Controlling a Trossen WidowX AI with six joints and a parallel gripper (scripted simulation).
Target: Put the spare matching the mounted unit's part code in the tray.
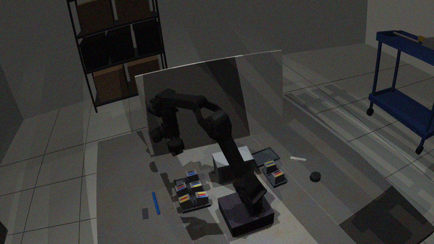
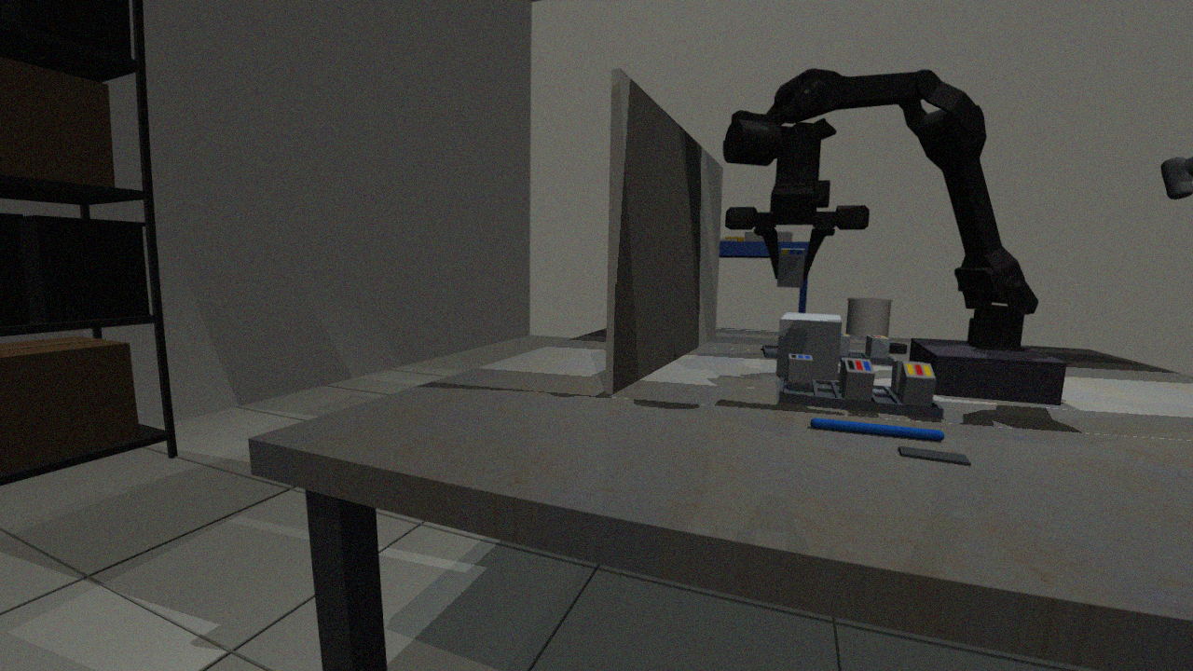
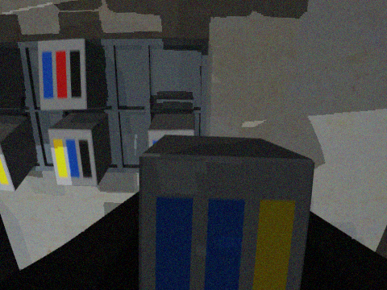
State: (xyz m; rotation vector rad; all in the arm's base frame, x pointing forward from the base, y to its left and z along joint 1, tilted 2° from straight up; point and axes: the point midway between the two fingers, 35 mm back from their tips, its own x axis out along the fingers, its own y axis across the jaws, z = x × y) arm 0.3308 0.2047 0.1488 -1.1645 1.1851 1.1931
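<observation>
The flat dark tray lies 390 mm to the right of my gripper tip and 170 mm below it. Also, from my gripper tip: dark rack: 100 mm behind, 10 mm to the right, 160 mm below; blue pen: 100 mm behind, 150 mm to the left, 160 mm below; grey box: 40 mm behind, 220 mm to the right, 120 mm below.
</observation>
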